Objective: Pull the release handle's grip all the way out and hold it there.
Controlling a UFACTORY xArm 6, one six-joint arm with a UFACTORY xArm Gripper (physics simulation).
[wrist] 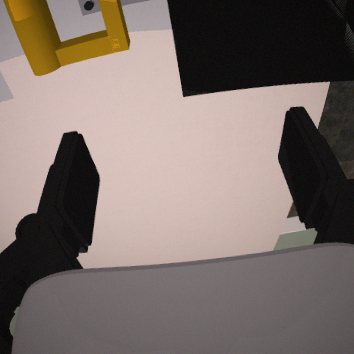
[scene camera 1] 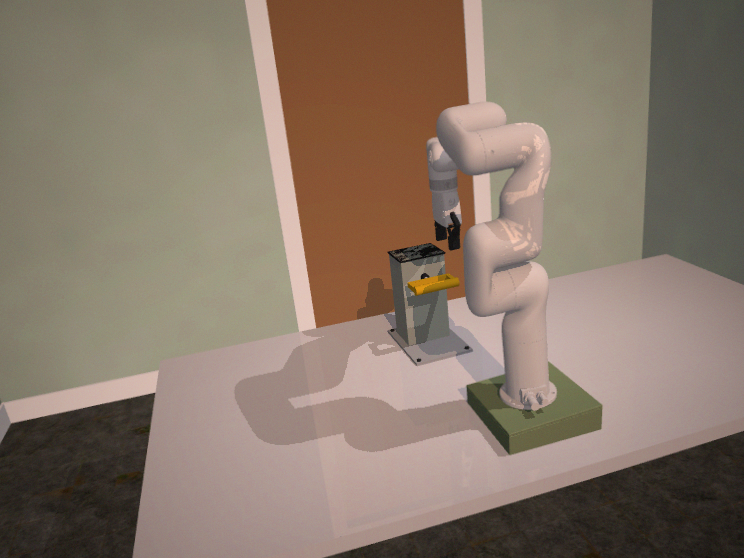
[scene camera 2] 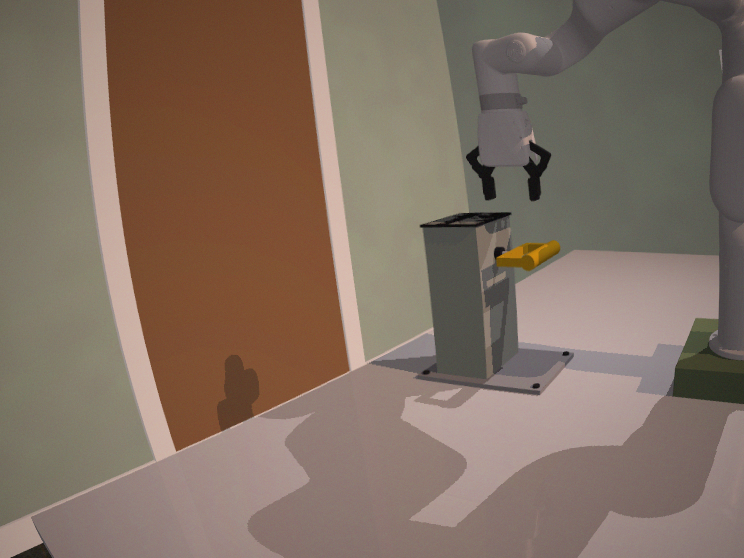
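The release handle's yellow grip is a bar on a U-shaped yellow frame. It sticks out level from a black fitting high on the front of a grey-green post. The post's dark top shows at the upper right in the wrist view, and part of the handle at the upper left. My gripper is open and empty, pointing down. It hangs above the level of the post's top, off to one side, apart from the grip. How far out the grip stands is hard to tell.
The post stands on a bolted grey plate on the pale table. My arm's green base block stands in front of it. A brown door and green walls rise behind the table.
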